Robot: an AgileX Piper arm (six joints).
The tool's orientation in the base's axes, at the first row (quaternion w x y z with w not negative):
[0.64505 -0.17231 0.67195 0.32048]
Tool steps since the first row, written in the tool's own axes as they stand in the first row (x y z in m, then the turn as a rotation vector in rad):
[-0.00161 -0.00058 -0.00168 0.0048 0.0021 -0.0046]
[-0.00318 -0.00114 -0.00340 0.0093 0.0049 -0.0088]
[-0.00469 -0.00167 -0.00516 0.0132 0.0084 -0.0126]
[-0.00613 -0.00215 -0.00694 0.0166 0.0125 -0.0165]
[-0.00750 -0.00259 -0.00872 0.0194 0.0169 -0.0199]
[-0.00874 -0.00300 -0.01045 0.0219 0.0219 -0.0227]
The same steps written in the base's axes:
[-0.00072 -0.00182 0.00139 -0.0054 -0.0006 -0.0044]
[-0.00149 -0.00364 0.00274 -0.0108 -0.0005 -0.0084]
[-0.00232 -0.00545 0.00404 -0.0164 0.0003 -0.0116]
[-0.00320 -0.00723 0.00528 -0.0223 0.0014 -0.0142]
[-0.00411 -0.00896 0.00646 -0.0281 0.0030 -0.0162]
[-0.00502 -0.01062 0.00752 -0.0337 0.0053 -0.0177]

